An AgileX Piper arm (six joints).
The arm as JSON. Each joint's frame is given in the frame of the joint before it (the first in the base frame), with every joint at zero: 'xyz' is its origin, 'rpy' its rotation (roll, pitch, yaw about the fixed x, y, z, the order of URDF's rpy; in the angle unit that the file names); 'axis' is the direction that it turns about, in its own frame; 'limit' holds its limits. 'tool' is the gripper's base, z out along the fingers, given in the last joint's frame.
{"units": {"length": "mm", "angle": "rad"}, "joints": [
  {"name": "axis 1", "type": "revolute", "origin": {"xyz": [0.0, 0.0, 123.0], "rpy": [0.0, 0.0, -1.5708]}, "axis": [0.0, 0.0, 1.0], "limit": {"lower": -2.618, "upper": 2.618}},
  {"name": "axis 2", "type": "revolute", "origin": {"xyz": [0.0, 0.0, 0.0], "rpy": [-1.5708, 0.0, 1.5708]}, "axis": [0.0, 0.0, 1.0], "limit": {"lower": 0.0, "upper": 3.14}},
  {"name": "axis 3", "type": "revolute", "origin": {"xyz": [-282.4, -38.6, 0.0], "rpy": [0.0, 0.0, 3.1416]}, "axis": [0.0, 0.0, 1.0], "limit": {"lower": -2.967, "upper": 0.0}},
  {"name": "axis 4", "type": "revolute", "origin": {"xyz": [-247.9, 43.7, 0.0], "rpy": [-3.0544, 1.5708, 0.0]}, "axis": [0.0, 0.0, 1.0], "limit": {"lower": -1.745, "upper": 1.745}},
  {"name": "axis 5", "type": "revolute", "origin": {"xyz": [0.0, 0.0, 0.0], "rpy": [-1.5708, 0.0, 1.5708]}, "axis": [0.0, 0.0, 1.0], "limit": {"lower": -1.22, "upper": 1.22}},
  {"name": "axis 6", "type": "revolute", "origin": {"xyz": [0.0, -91.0, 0.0], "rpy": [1.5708, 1.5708, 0.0]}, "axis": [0.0, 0.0, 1.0], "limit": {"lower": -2.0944, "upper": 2.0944}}
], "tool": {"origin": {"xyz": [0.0, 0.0, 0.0], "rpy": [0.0, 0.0, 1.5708]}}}
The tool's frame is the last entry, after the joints.
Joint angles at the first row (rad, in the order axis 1, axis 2, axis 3, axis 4, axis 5, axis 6):
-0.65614 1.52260 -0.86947 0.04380 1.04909 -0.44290
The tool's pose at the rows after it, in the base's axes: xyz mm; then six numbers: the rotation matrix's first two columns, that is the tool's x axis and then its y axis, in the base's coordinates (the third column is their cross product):
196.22, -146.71, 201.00, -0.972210, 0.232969, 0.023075, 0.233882, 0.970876, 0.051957
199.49, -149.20, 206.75, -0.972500, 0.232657, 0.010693, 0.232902, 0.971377, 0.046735
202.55, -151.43, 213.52, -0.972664, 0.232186, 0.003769, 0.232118, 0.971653, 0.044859
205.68, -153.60, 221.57, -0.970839, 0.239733, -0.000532, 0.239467, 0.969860, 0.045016
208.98, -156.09, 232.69, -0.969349, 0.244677, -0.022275, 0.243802, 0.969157, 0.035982
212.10, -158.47, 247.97, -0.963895, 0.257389, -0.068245, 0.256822, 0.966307, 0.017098
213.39, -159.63, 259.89, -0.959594, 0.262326, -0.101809, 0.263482, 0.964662, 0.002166
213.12, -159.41, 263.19, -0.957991, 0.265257, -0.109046, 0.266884, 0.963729, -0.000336
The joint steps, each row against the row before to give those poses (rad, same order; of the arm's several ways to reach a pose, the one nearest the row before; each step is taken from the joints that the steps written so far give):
0.00000 -0.00001 -0.00383 0.00000 0.00233 0.00000
-0.00001 0.00002 -0.02573 0.00000 0.01228 -0.00001
0.00000 -0.00001 -0.02969 0.00072 0.02264 0.00000
0.00002 0.00001 -0.03476 0.00159 0.03058 0.00827
-0.00001 -0.00763 -0.03888 0.00000 0.02273 0.00621
0.00000 -0.01876 -0.04276 0.00000 0.01117 0.01503
-0.00001 -0.01614 -0.03076 -0.00177 0.00974 0.00821
0.00001 -0.00622 -0.00663 0.00000 0.00503 0.00377

